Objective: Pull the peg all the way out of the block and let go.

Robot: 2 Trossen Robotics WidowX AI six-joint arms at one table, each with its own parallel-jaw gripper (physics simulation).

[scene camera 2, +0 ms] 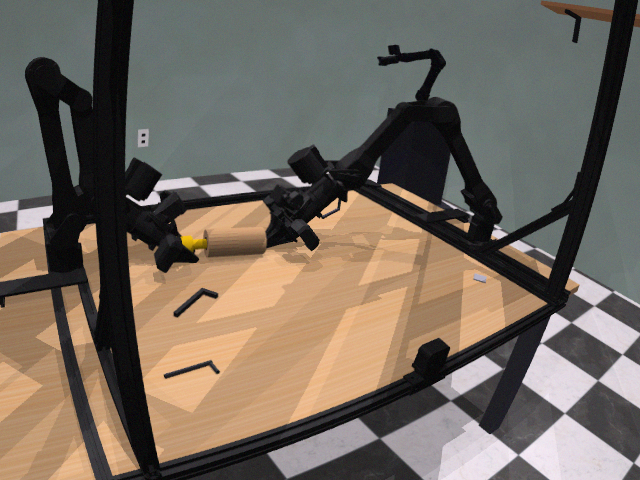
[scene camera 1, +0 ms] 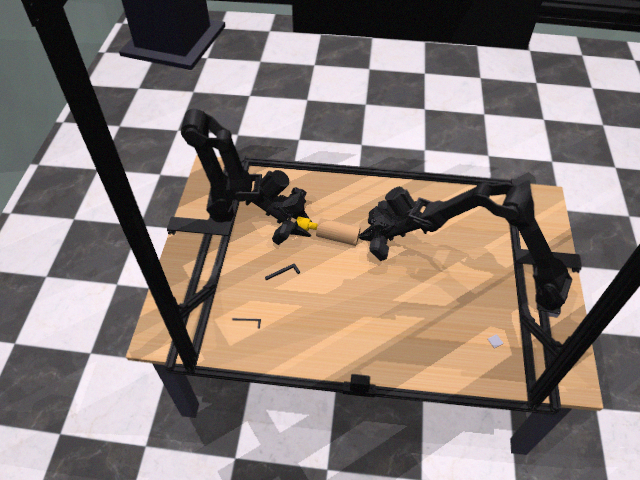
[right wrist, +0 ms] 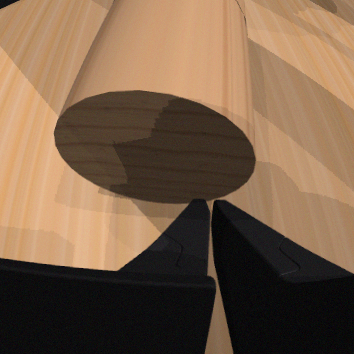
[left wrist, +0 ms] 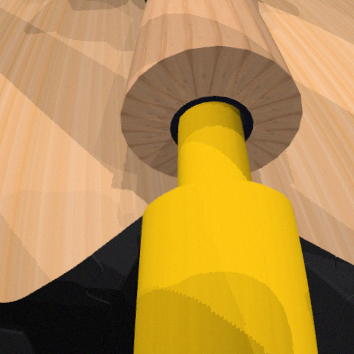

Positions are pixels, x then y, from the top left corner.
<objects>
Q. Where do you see a yellow peg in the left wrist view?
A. At 220, 258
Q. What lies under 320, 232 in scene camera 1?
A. A wooden block.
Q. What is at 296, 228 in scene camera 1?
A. My left gripper.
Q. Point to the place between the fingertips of my right gripper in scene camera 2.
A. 259, 247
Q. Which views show my left gripper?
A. Scene camera 2, scene camera 1 and the left wrist view only.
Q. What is my left gripper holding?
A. A yellow peg.
</objects>
